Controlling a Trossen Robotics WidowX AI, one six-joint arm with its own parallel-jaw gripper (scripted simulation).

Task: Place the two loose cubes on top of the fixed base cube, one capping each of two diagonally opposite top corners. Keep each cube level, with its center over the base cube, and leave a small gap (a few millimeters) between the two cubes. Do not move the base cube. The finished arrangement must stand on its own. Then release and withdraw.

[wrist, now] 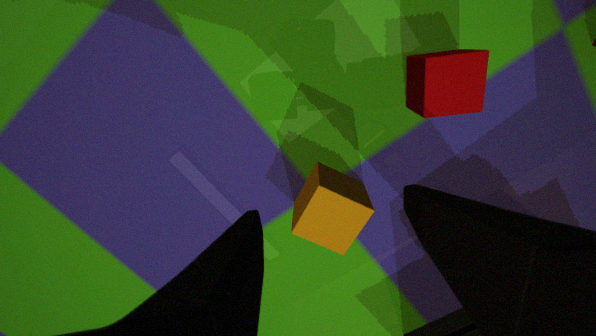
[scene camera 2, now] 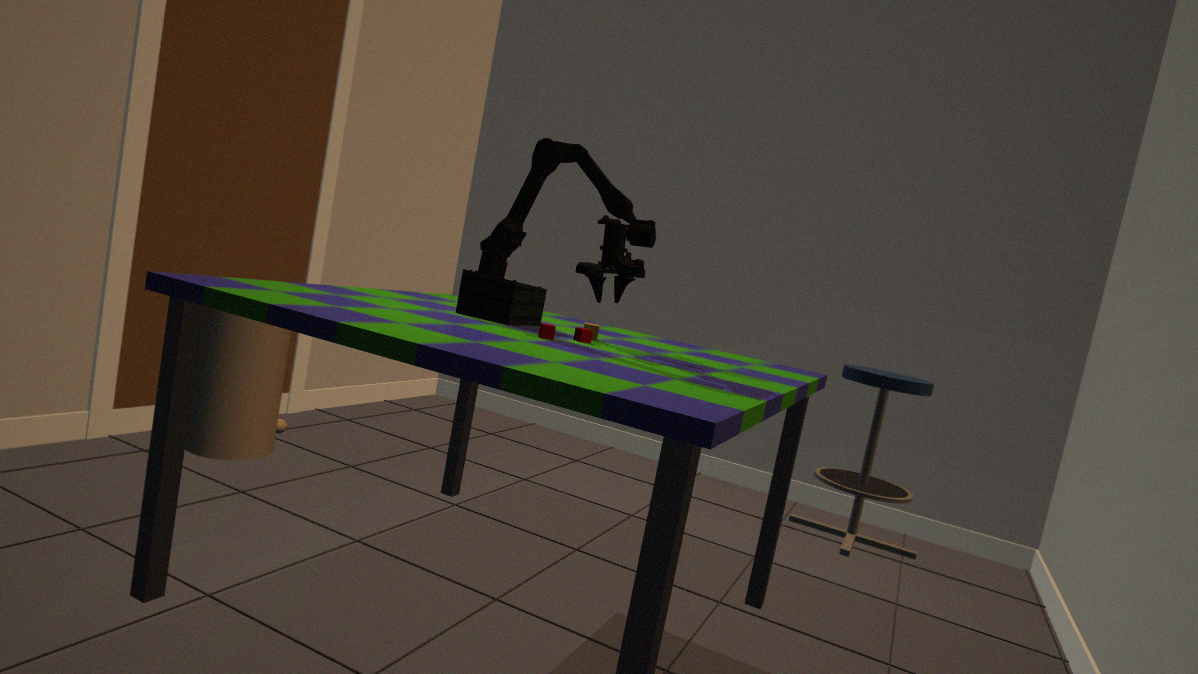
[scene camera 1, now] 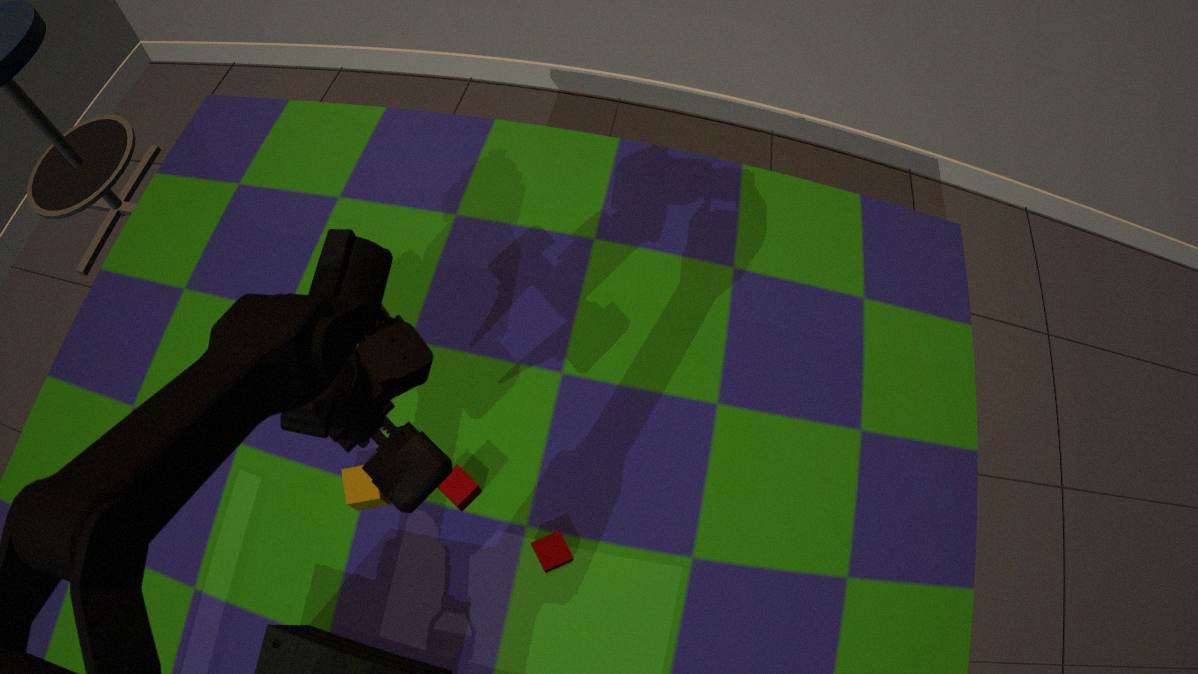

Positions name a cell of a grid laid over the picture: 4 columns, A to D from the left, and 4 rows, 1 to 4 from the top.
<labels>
gripper: wrist C3; scene camera 2 C2; scene camera 1 B3
</labels>
